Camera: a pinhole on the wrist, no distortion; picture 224 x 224 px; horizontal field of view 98.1 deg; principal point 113.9 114.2 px. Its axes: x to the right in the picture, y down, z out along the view. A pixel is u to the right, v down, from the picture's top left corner.
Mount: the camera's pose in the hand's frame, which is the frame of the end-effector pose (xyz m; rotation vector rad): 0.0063 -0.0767 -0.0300 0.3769 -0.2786 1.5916
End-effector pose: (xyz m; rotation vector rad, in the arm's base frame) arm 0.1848 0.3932 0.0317 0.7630 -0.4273 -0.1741
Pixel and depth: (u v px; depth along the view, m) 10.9 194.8 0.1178
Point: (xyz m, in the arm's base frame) 0.1000 0.2231 -0.1430
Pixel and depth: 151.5 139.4 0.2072
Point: 0.0685 0.2173 0.0827
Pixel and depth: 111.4 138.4 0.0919
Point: 0.1523 0.2786 -0.0187
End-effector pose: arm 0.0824 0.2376 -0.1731 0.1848 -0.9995 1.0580
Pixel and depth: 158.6 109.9 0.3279
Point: -0.0542 0.0398 0.0662
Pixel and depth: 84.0 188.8 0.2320
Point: 0.1627 -0.0794 -0.1194
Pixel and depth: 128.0 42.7 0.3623
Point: 0.0594 0.1699 0.2771
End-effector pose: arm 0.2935 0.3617 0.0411 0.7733 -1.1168 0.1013
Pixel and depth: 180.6 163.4 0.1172
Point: 0.2088 0.2680 -0.0018
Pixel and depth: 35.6 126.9 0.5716
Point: 0.3725 -0.3625 -0.2755
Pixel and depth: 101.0 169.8 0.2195
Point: 0.2069 0.1454 -0.1105
